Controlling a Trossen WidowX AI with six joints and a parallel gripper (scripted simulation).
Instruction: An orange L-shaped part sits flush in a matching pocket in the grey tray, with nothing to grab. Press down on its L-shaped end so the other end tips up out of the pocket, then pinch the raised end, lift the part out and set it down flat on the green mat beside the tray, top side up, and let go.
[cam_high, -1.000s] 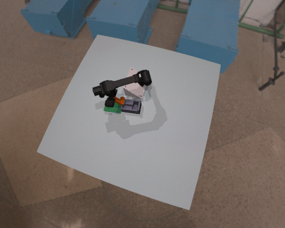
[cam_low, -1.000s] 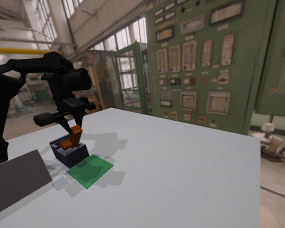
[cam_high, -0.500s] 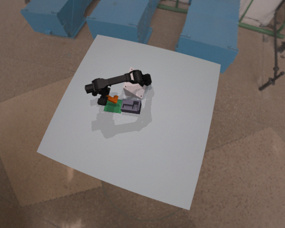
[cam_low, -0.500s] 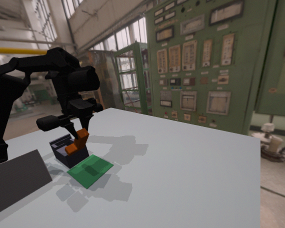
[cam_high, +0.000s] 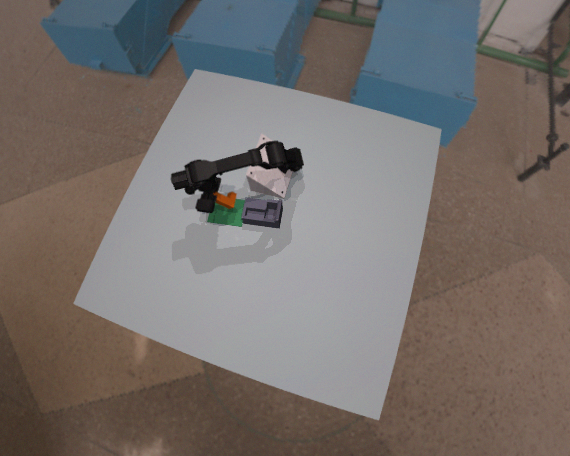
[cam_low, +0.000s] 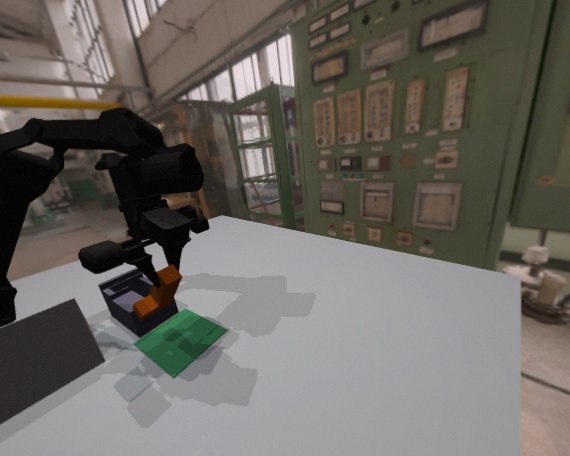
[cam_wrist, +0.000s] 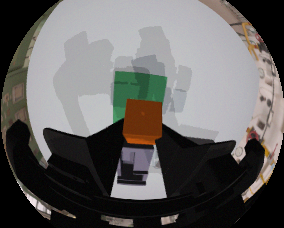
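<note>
Right now the green mat is 10 mm behind my gripper tip, 20 mm to the left of it and 150 mm below it. From my gripper tip the other things lie so: orange L-shaped part 20 mm behind, 30 mm to the left, 30 mm below.
</note>
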